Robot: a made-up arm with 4 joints. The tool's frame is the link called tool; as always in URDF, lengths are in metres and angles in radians. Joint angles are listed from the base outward. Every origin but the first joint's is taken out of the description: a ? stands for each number. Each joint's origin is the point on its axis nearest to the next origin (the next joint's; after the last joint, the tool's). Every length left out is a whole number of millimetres.
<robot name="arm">
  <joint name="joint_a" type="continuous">
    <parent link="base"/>
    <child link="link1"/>
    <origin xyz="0 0 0.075" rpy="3.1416 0 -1.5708"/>
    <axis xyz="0 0 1"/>
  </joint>
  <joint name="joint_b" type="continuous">
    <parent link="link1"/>
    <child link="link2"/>
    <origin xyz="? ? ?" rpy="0 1.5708 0"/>
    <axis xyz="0 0 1"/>
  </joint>
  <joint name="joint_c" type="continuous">
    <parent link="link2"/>
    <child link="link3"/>
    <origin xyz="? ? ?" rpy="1.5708 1.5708 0"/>
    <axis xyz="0 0 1"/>
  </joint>
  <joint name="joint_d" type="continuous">
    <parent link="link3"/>
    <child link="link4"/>
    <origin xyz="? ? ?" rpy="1.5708 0 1.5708"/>
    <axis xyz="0 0 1"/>
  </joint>
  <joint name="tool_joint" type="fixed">
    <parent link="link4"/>
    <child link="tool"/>
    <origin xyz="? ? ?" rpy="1.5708 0 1.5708"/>
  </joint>
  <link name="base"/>
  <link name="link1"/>
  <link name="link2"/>
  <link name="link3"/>
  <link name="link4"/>
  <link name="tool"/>
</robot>
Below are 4 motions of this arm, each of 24 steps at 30 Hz.
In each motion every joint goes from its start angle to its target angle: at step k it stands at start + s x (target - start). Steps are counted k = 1, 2, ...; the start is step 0. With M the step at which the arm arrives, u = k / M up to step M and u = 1 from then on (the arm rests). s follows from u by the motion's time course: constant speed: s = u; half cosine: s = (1 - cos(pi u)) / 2; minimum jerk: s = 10 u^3 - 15 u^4 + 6 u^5.
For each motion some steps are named. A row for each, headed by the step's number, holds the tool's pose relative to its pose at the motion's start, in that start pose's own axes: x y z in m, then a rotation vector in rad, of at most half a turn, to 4 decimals.
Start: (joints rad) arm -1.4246 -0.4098 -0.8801 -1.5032
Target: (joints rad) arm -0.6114 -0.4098 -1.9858 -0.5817
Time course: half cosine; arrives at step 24
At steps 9, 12, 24:
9: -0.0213 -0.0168 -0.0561 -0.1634 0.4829 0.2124
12: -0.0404 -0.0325 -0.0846 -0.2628 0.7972 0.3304
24: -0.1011 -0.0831 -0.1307 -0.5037 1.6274 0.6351

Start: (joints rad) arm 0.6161 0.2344 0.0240 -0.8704
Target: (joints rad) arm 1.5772 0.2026 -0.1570 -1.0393
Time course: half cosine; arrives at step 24
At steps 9, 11, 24:
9: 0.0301 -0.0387 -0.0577 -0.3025 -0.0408 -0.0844
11: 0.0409 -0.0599 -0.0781 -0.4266 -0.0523 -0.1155
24: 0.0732 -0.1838 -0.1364 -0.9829 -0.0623 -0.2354

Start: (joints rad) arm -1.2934 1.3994 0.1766 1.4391
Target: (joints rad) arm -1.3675 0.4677 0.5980 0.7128
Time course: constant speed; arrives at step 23
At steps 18, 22, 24:
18: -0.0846 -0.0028 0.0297 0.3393 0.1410 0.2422
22: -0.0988 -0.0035 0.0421 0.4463 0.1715 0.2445
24: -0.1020 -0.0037 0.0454 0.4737 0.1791 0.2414

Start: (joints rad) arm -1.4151 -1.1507 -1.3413 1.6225
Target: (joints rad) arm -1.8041 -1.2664 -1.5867 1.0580
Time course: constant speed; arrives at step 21
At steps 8, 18, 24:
8: 0.0208 0.0412 -0.0242 -0.0667 -0.2626 -0.2273
18: 0.0567 0.0827 -0.0502 -0.2127 -0.5806 -0.4969
24: 0.0689 0.0929 -0.0569 -0.2703 -0.6720 -0.5738

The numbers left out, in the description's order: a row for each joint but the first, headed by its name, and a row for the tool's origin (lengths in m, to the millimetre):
joint_b: -0.201 -0.173 0
joint_c: -0.1 0.097 0
joint_d: 0.033 0.084 0
tool: -0.032 -0.012 0

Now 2 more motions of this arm.
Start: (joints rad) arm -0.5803 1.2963 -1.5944 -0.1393
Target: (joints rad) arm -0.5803 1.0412 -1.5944 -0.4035
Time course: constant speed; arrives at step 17
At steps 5, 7, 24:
5: -0.0072 -0.0080 0.0003 0.0133 -0.0794 0.0738
7: -0.0099 -0.0113 0.0005 0.0202 -0.1112 0.1031
24: -0.0218 -0.0284 0.0016 0.0686 -0.2688 0.2464

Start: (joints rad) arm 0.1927 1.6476 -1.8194 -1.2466
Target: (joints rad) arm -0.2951 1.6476 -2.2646 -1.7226
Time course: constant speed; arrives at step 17
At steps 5, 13, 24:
5: 0.0332 -0.0406 0.0051 0.0063 -0.1295 -0.0109
13: 0.0747 -0.1131 0.0097 0.0160 -0.3380 -0.0297
24: 0.0895 -0.1518 0.0104 0.0205 -0.4429 -0.0399

